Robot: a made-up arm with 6 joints.
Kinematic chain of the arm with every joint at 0, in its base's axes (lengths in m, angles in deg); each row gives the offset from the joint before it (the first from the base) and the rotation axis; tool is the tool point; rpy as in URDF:
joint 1: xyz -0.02 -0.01 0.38 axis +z
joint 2: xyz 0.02 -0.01 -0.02 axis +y
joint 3: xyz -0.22 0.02 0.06 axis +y
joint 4: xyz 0.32 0.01 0.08 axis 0.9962 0 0.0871
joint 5: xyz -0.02 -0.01 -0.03 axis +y
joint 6: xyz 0.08 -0.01 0.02 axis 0.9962 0 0.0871
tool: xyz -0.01 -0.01 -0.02 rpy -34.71 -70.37 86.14
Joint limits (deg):
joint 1: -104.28..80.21
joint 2: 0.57..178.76
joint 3: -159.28..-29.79
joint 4: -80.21..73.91
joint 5: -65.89..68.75
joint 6: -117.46..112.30
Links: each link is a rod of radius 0.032 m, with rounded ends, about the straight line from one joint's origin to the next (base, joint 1, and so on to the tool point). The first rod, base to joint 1, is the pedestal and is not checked.
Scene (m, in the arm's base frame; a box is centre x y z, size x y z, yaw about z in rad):
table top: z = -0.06
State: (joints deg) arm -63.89 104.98 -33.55 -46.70 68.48 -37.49
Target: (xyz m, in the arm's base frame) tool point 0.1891 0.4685 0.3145
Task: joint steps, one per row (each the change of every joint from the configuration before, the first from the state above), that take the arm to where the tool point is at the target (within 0.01 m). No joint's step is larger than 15 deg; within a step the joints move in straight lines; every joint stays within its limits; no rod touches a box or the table.
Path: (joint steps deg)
1: 13.65 2.23 -4.95 -1.66 -3.06 -0.98
2: 13.65 2.23 -4.94 -1.66 -3.05 -0.98
3: 13.65 2.24 -4.95 -1.66 -3.06 -0.98
4: 13.65 2.23 -4.94 -1.66 -3.05 -0.98
5: 13.65 2.23 -4.95 -1.66 -3.06 -0.98
6: 13.65 2.23 -4.94 -1.66 -3.05 -0.98
7: 13.65 2.24 -4.95 -1.66 -3.06 -0.98
8: 13.65 2.23 -4.95 -1.66 -3.06 -0.98
9: 13.65 2.23 -4.94 -1.66 -3.05 -0.98
10: 13.65 2.23 -4.95 -1.66 -3.06 -0.98

